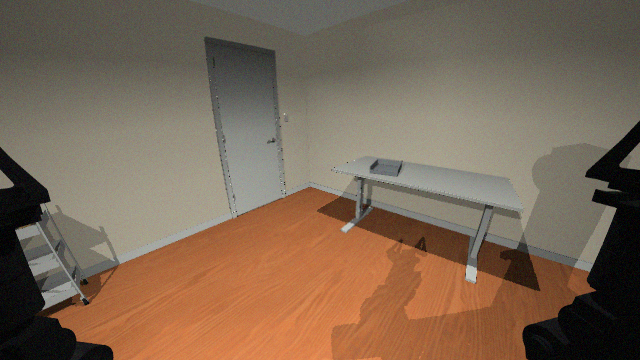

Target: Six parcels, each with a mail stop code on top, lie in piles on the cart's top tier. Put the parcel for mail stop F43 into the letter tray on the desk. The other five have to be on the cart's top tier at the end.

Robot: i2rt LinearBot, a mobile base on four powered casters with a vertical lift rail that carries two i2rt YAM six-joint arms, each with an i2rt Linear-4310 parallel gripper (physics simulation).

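Places are measured from the left arm's base along level axes (x back, y up, z left), in metres.
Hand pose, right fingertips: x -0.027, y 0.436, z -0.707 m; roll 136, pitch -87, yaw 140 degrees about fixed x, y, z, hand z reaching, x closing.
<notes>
After its pixels a point has its place.
The grey letter tray [386, 168] @[y -0.125, x -1.749, z -1.080 m] lies near the far left end of the white desk [452, 185] @[y -0.127, x -1.231, z -1.453 m]. Part of the cart [44, 266] @[y -0.414, x -0.703, z 1.502 m] shows at the left edge, behind my left arm; its top tier is mostly hidden, and I cannot make out the parcels or their codes. My left gripper [41, 201] is at the left edge, partly cut off, dark and open, with no parcel visible at it. My right gripper [597, 185] is at the right edge, also partly cut off and open, with no parcel visible at it. Both are well away from the tray.
A grey door [250, 130] @[y 0.240, x -2.415, z 0.454 m] is in the wall left of the room's corner. The desk stands along the wall to the right, on two legs with long feet [471, 272]. Wooden floor [225, 290] @[y -0.848, x -0.972, z 0.384 m] lies between the cart and the desk, with shadows of the robot across it.
</notes>
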